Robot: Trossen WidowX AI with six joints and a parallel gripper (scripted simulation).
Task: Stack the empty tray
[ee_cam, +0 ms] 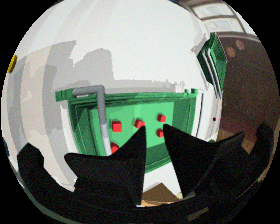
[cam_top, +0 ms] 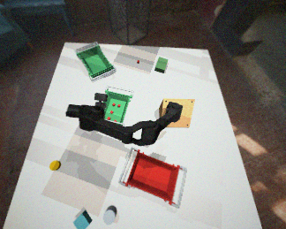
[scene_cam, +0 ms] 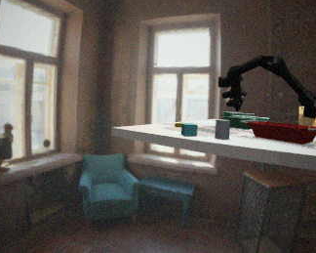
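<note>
Right now the red tray is 34 cm behind my gripper tip, 31 cm to the left of it and 6 cm below it. From my gripper tip the other things lie so: yellow disc 33 cm to the left, 20 cm ahead, 9 cm below; then grey cylinder 50 cm to the left, 15 cm behind, 7 cm below; then cyan block 55 cm to the left, 8 cm below, 2 cm behind.
</note>
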